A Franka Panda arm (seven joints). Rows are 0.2 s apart.
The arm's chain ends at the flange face. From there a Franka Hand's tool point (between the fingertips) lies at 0.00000 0.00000 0.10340 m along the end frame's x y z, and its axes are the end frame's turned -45 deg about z.
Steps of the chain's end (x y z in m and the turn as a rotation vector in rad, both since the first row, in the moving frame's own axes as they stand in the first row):
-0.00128, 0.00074, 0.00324, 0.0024, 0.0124, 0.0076
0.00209, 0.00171, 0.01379, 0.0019, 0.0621, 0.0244
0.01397, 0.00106, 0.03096, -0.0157, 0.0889, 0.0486
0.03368, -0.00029, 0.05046, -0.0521, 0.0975, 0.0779
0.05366, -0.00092, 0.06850, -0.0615, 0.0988, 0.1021
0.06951, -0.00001, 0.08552, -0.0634, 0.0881, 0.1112
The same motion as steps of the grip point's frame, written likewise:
-0.00035, 0.00035, 0.00323, -0.0071, 0.0105, 0.0076
0.00489, 0.00714, 0.01359, -0.0426, 0.0453, 0.0244
0.01429, 0.01839, 0.03054, -0.0740, 0.0518, 0.0486
0.02690, 0.03464, 0.04983, -0.1058, 0.0321, 0.0779
0.04071, 0.04911, 0.06780, -0.1133, 0.0264, 0.1021
0.05034, 0.06028, 0.08491, -0.1071, 0.0175, 0.1112

